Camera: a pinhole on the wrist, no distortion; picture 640 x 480 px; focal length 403.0 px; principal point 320.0 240.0 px. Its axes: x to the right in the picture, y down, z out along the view. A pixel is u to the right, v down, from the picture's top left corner.
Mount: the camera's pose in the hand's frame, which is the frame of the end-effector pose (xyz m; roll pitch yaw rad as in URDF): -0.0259 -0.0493 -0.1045 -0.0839 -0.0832 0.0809
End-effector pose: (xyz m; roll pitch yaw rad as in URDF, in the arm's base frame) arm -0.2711 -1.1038 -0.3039 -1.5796 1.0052 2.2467
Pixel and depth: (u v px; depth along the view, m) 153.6 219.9 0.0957
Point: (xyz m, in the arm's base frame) -0.2636 -1.0941 -0.2152
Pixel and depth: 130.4 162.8 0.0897
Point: -0.2662 -1.0829 -0.2072
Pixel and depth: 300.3 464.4 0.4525
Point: -0.3597 -1.5046 -0.3407
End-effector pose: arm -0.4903 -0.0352 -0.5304 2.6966 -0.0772 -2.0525
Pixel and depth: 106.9 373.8 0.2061
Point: -0.4730 0.1273 -0.6083
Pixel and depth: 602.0 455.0 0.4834
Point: -0.9758 -0.0802 -0.7387
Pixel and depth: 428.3 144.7 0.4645
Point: -0.5874 -0.0910 -0.9124
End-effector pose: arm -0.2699 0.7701 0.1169 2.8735 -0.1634 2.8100
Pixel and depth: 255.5 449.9 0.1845
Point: -0.1801 0.8174 0.0543
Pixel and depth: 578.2 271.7 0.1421
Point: -0.3273 0.7816 0.0788
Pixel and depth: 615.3 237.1 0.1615
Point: -0.3562 0.7892 0.0594
